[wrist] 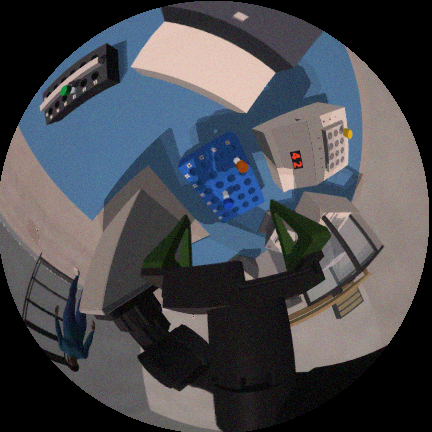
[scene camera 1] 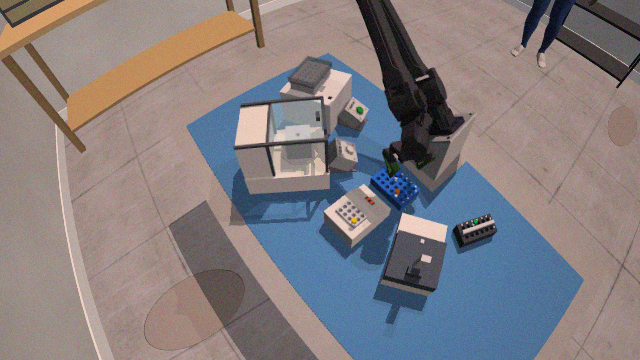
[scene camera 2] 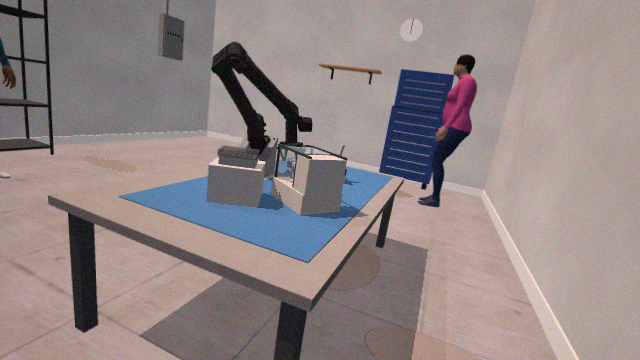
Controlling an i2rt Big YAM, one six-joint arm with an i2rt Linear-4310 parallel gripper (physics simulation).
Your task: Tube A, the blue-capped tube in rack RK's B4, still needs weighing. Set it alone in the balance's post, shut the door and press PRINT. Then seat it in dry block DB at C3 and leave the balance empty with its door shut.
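Seen in the pictures: gripper, fingertip midpoint: point(wrist: 228, 210) point(scene camera 1: 403, 172) point(scene camera 2: 291, 162); arm's base at its link origin: point(wrist: 124, 293) point(scene camera 1: 445, 128) point(scene camera 2: 258, 144).
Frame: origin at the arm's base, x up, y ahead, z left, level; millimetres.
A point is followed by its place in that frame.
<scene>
The blue-capped tube point(wrist: 228, 202) {x -88, y 192, z -21 mm} stands in the blue rack point(scene camera 1: 381, 188) {x -118, y 244, z -33 mm} point(wrist: 215, 186) {x -113, y 187, z -4 mm}; its hole label is too small to read. An orange-capped tube point(scene camera 1: 397, 191) {x -88, y 234, z 15 mm} point(wrist: 242, 166) {x -88, y 232, z 15 mm} stands in the same rack. My gripper point(scene camera 1: 407, 169) {x -53, y 193, z -3 mm} point(wrist: 228, 210) {x -53, y 193, z -3 mm} is open and empty, its green fingers spread above the rack, on either side of the blue-capped tube in the wrist view. The balance point(scene camera 1: 252, 125) {x 61, y 448, z -336 mm} point(scene camera 2: 325, 182) {x -23, y 480, z -364 mm} point(wrist: 350, 245) {x 15, y 363, z -174 mm} has a glass chamber; its door's state is unclear. The dry block point(scene camera 1: 332, 220) {x -83, y 429, z -41 mm} point(wrist: 280, 135) {x -100, y 300, z 22 mm} shows red digits "42" and holds a yellow-capped tube point(scene camera 1: 354, 220) {x -55, y 398, z 6 mm} point(wrist: 348, 133) {x -55, y 394, z 6 mm}.
A dark-lidded machine point(scene camera 1: 415, 250) {x -62, y 342, z 174 mm} point(wrist: 200, 62) {x -98, y 258, z 145 mm} and a black rack point(scene camera 1: 475, 230) {x -106, y 143, z 268 mm} point(wrist: 82, 82) {x -111, y 146, z 246 mm} with a green-capped tube stand beyond the blue rack. A knobbed box point(scene camera 1: 343, 155) {x -70, y 271, z -168 mm} and a green-buttoned box point(scene camera 1: 354, 114) {x -77, y 122, z -271 mm} are beside the balance. A white machine point(scene camera 1: 340, 85) {x -7, y 108, z -352 mm} point(scene camera 2: 235, 182) {x -59, y 194, z -499 mm} stands behind.
</scene>
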